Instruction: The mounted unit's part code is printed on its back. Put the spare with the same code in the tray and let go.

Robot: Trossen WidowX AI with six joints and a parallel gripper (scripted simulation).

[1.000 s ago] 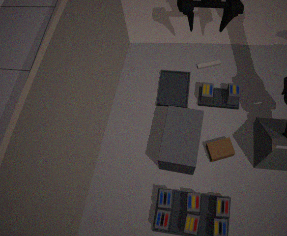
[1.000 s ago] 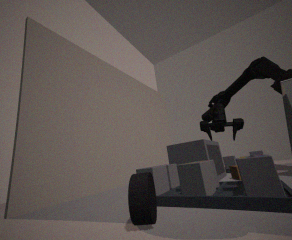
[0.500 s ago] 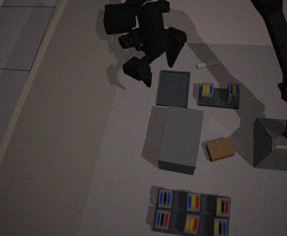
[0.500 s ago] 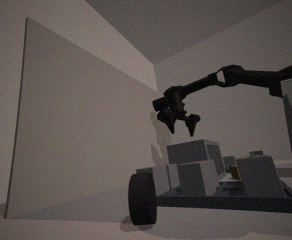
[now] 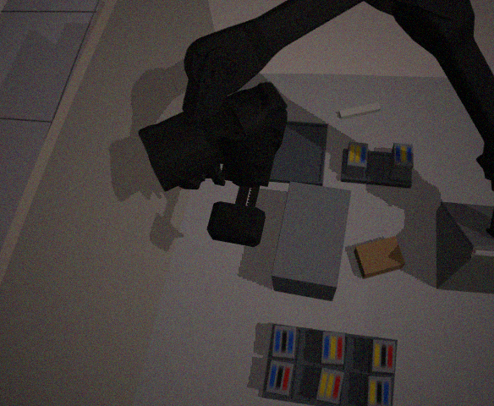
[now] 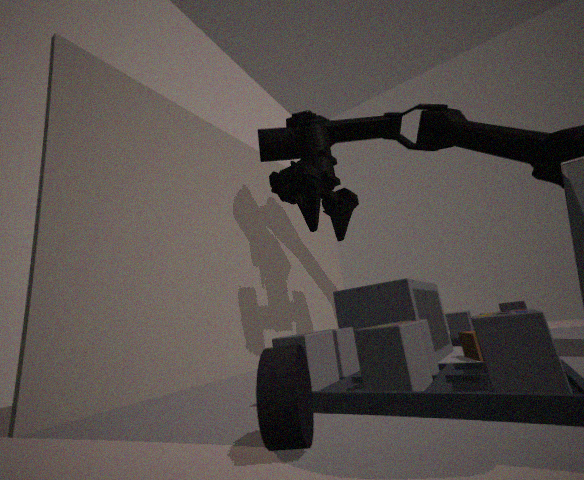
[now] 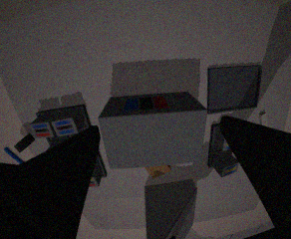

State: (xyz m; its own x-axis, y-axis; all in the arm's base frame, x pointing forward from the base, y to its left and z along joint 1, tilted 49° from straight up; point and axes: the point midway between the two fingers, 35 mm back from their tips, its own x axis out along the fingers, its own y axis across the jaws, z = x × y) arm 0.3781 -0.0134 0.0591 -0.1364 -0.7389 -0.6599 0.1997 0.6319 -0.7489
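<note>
The spare block is 23 cm to the left of my gripper tip, 16 cm below it and 3 cm behind it. From my gripper tip the other things lie so: dark grey tray (20 cm below, 18 cm to the right, 7 cm behind); then box (20 cm behind, 19 cm below, 3 cm to the left); then tall flat panel (16 cm ahead, 3 cm to the right, 2 cm above).
</note>
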